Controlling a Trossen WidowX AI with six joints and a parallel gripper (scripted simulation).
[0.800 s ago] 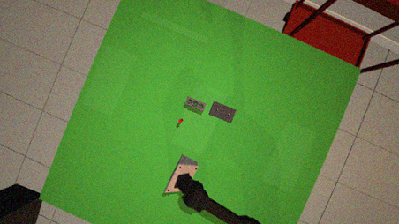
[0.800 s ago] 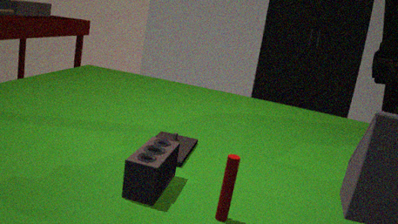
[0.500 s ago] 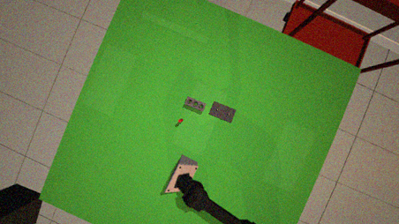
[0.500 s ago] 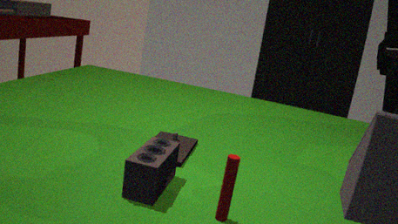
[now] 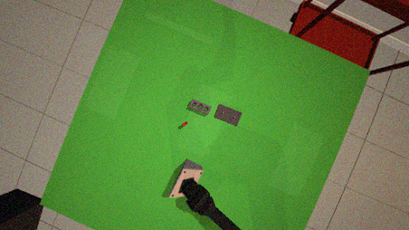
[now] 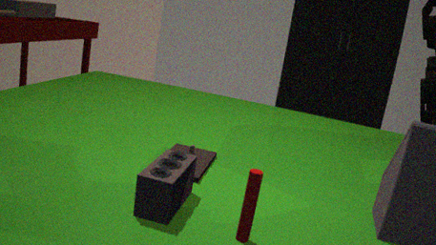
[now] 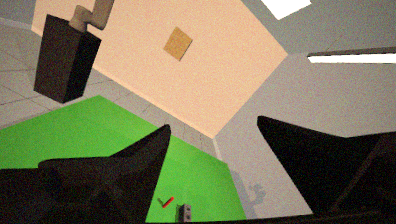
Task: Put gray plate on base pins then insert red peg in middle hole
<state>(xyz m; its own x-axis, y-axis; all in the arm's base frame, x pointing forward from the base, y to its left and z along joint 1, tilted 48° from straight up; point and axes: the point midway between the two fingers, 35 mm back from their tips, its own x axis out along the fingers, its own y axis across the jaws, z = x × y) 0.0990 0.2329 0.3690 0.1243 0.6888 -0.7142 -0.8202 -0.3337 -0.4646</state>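
My gripper tip is 50 cm above the gray plate, 30 cm short of it and 14 cm to the right of it. Also, from my gripper tip: red peg (50 cm below, 20 cm ahead, 18 cm to the left); gray base (53 cm below, 31 cm ahead).
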